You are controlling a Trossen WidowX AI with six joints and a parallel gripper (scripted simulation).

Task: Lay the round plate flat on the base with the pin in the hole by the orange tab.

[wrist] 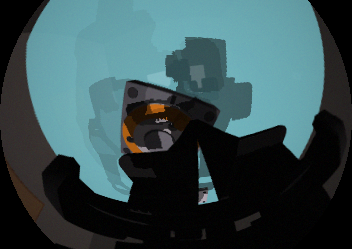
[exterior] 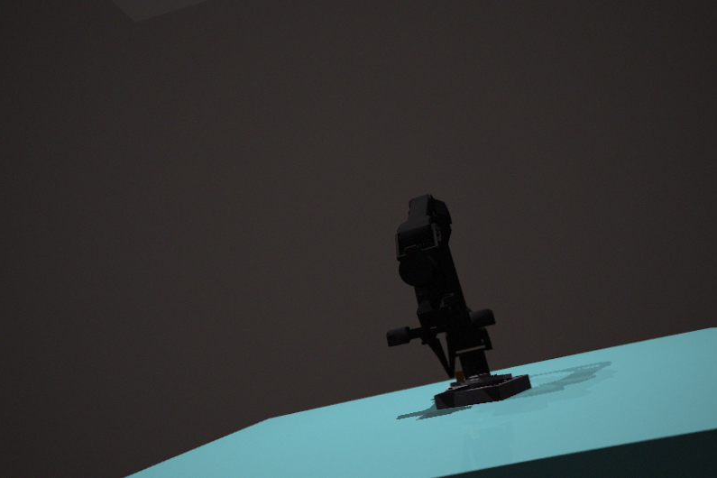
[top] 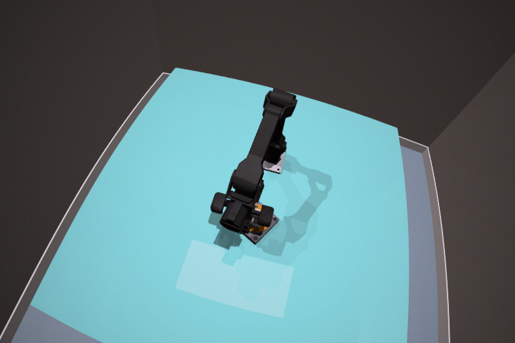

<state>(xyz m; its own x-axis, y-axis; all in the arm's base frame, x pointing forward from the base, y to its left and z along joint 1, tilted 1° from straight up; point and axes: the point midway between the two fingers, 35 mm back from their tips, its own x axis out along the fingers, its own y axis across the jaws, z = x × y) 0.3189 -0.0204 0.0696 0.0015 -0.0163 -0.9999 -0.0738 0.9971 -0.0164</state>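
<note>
The round plate lies 30 mm to the left of my gripper tip, 10 mm below it and 10 mm behind it. Also, from my gripper tip: base: 40 mm to the left, 30 mm behind, 20 mm below.
</note>
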